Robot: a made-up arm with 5 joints. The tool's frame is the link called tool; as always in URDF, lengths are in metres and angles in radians. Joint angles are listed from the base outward. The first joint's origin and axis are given. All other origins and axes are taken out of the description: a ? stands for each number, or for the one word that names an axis. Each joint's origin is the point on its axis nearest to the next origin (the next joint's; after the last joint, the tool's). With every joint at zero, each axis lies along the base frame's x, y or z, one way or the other. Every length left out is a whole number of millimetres.
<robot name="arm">
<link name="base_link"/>
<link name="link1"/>
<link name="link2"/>
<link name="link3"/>
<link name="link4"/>
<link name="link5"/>
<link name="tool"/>
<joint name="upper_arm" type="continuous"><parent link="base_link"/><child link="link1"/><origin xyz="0.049 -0.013 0.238" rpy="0 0 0"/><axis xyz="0 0 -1"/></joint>
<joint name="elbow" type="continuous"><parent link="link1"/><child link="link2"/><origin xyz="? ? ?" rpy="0 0 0"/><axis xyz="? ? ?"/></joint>
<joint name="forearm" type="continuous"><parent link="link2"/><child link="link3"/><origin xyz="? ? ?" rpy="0 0 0"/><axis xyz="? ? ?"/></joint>
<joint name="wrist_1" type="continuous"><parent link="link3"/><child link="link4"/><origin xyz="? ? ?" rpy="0 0 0"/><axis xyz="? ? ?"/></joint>
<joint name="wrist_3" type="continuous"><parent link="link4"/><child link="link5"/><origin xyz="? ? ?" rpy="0 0 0"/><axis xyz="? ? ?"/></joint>
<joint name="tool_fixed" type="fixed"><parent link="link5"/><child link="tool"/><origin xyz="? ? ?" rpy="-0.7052 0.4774 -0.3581"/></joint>
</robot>
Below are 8 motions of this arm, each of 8 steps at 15 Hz.
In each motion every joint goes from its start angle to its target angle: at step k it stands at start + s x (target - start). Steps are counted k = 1, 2, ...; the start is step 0. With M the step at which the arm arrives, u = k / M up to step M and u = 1 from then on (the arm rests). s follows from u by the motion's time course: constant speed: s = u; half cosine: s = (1 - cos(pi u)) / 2; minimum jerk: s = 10 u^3 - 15 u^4 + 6 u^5.
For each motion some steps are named. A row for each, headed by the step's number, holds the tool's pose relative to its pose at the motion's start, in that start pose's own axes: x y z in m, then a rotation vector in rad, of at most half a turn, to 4 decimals.
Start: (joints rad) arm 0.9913 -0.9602 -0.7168 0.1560 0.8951
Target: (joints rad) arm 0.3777 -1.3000 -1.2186 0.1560 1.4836
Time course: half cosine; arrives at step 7
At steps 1, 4, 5, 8:
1: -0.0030 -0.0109 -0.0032 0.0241 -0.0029 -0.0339
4: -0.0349 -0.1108 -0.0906 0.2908 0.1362 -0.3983
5: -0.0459 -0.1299 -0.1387 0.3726 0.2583 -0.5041
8: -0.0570 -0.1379 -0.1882 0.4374 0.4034 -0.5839

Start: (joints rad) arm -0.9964 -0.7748 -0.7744 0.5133 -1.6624
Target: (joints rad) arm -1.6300 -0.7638 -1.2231 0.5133 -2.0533
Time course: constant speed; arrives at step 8
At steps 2, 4, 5, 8:
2: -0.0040 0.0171 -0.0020 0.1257 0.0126 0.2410
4: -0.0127 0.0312 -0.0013 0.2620 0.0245 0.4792
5: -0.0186 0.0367 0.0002 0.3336 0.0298 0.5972
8: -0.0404 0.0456 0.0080 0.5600 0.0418 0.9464

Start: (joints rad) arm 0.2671 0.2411 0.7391 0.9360 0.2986
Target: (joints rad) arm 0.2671 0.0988 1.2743 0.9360 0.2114
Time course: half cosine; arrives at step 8
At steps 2, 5, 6, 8:
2: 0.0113 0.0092 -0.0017 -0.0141 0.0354 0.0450
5: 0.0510 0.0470 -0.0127 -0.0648 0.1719 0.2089
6: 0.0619 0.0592 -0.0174 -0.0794 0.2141 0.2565
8: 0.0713 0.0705 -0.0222 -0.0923 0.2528 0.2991

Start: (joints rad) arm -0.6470 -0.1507 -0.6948 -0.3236 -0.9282
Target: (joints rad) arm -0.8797 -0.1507 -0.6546 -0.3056 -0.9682
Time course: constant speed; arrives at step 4
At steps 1, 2, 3, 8:
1: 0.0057 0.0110 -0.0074 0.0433 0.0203 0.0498
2: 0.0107 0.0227 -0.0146 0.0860 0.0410 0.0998
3: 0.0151 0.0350 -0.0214 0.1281 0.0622 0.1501
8: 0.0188 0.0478 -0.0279 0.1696 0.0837 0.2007

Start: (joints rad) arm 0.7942 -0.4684 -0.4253 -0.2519 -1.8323
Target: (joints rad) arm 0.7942 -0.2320 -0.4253 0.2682 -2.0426
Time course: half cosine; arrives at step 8
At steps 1, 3, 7, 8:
1: 0.0003 -0.0043 -0.0020 0.0218 0.0097 -0.0180
3: 0.0002 -0.0337 -0.0172 0.1775 0.0726 -0.1481
7: -0.0140 -0.0944 -0.0589 0.5544 0.1786 -0.4789
8: -0.0153 -0.0974 -0.0615 0.5761 0.1828 -0.4990

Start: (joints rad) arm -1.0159 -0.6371 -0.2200 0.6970 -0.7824
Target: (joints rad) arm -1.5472 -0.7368 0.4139 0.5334 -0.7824
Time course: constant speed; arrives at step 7
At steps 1, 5, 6, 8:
1: 0.0171 0.0122 -0.0077 -0.0272 0.0647 0.0603
5: 0.0697 0.0712 -0.0556 -0.1717 0.3216 0.2834
6: 0.0781 0.0869 -0.0716 -0.2167 0.3845 0.3343
8: 0.0844 0.1024 -0.0889 -0.2652 0.4466 0.3829

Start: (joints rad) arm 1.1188 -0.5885 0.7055 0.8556 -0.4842
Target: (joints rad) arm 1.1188 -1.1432 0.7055 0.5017 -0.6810
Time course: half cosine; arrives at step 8
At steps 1, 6, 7, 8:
1: -0.0043 -0.0002 -0.0011 0.0083 -0.0344 0.0003
6: -0.0894 -0.0011 -0.0489 0.1444 -0.7775 0.0540
7: -0.0991 -0.0007 -0.0586 0.1554 -0.8768 0.0672
8: -0.1024 -0.0005 -0.0622 0.1588 -0.9117 0.0721

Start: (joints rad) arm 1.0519 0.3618 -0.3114 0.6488 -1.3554
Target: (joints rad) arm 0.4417 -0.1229 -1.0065 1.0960 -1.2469
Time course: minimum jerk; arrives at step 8
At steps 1, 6, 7, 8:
1: -0.0023 0.0049 -0.0012 -0.0142 -0.0035 0.0068
6: -0.1745 0.1555 -0.1469 -0.6951 -0.1575 0.5098
7: -0.1935 0.1541 -0.1631 -0.7492 -0.1687 0.5732
8: -0.1969 0.1536 -0.1659 -0.7588 -0.1707 0.5851

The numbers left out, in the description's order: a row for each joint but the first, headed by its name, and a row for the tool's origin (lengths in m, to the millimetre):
elbow: xyz 0.05 -0.021 0, axis 0 1 0
forearm: xyz 0.056 0 0.126, axis 0 1 0
wrist_1: xyz 0.169 0 0.017, axis 0 1 0
wrist_3: xyz 0.067 0 -0.01, axis -1 0 0
tool: xyz 0 -0.023 0.023

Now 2 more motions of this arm.
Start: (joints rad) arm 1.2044 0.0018 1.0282 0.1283 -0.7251
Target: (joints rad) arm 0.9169 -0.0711 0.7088 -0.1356 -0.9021
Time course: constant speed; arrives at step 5
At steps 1, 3, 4, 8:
1: -0.0136 0.0164 0.0149 -0.0383 -0.1265 0.0263
3: -0.0441 0.0541 0.0374 -0.1251 -0.3704 0.1116
4: -0.0606 0.0748 0.0446 -0.1728 -0.4864 0.1701
8: -0.0778 0.0964 0.0489 -0.2231 -0.5976 0.2388

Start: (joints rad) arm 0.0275 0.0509 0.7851 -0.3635 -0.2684
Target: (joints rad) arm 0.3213 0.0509 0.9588 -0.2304 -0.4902
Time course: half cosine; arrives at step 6
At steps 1, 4, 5, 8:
1: 0.0022 -0.0043 -0.0058 0.0256 0.0249 0.0055
4: 0.0163 -0.0404 -0.0697 0.3077 0.2662 0.0628
5: 0.0177 -0.0473 -0.0879 0.3893 0.3270 0.0786
8: 0.0180 -0.0496 -0.0946 0.4197 0.3489 0.0844

